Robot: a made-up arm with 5 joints.
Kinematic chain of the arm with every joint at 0, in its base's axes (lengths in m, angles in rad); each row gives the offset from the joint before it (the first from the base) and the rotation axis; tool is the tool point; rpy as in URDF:
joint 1: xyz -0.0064 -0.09 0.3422 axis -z
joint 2: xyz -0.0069 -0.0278 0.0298 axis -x
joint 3: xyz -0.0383 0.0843 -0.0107 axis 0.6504 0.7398 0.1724
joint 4: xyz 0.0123 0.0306 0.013 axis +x
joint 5: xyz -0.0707 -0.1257 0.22 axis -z
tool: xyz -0.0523 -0.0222 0.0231 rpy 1.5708 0 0
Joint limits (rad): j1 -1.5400..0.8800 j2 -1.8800..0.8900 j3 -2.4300..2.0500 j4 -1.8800..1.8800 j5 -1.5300..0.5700
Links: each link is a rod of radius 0.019 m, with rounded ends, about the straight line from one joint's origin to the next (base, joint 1, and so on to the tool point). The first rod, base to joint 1, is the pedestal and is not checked.
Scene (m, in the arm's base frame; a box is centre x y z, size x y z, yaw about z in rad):
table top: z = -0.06
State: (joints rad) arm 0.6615 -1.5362 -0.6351 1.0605 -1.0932
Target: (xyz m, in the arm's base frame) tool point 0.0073 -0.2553 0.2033
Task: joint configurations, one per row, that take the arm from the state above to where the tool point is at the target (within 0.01 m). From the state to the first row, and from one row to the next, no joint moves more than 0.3 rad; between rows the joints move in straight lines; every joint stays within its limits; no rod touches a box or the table.
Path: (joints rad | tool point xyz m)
1: 0.3681 -1.5431 -0.4367 0.9072 -1.1611 | -0.1691 -0.1258 0.2034
2: 0.0748 -1.5499 -0.2384 0.7539 -1.2290 | -0.1398 -0.1950 0.2045
3: -0.2186 -1.5568 -0.0400 0.6005 -1.2969 | -0.0761 -0.2440 0.2041
4: -0.5120 -1.5637 0.1584 0.4472 -1.3648 | 0.0073 -0.2553 0.2033

